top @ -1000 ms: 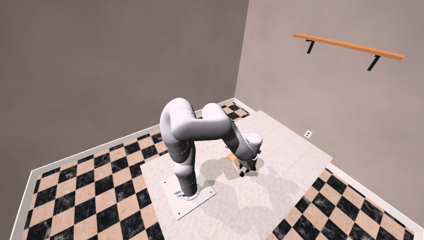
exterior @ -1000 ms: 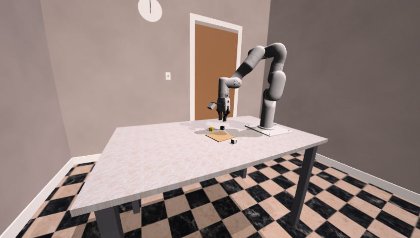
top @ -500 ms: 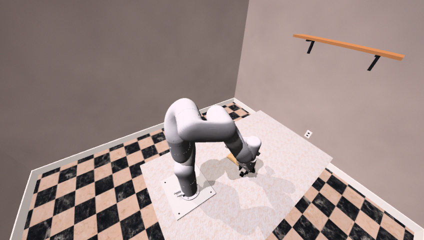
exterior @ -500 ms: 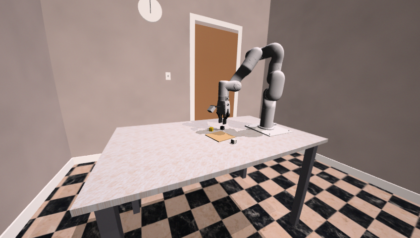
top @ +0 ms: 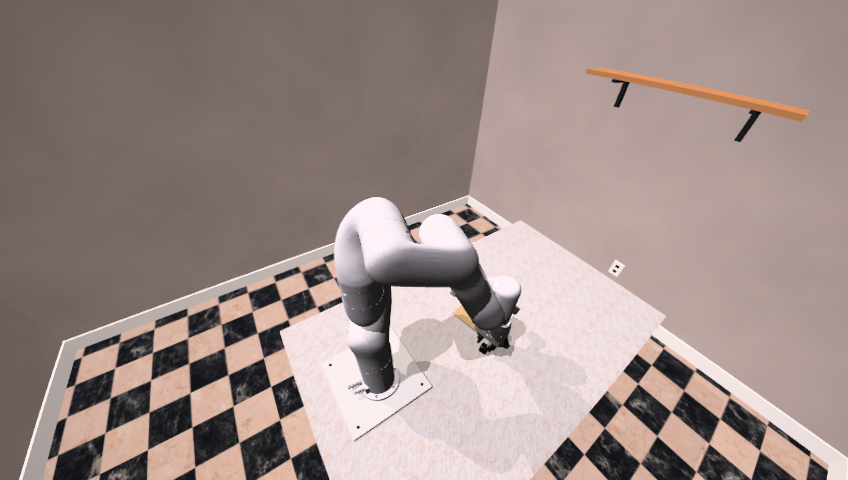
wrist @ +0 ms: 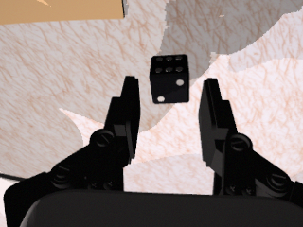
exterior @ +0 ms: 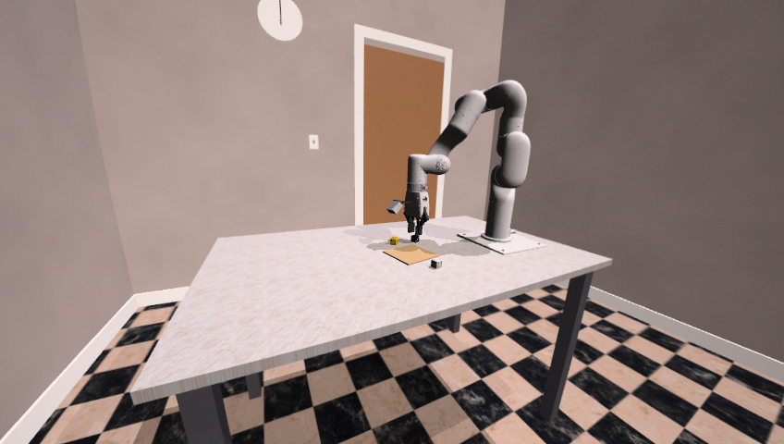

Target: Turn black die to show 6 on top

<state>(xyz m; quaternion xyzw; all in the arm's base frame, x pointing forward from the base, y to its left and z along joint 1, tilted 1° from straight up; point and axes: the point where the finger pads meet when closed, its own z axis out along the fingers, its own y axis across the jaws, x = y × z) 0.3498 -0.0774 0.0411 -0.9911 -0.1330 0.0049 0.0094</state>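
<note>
The black die lies 40 mm below my hand. Round my hand: white die (50 mm ahead, 250 mm to the left, 40 mm below); tan mat (80 mm ahead, 120 mm to the left, 50 mm below); yellow die (90 mm ahead, 40 mm below).
</note>
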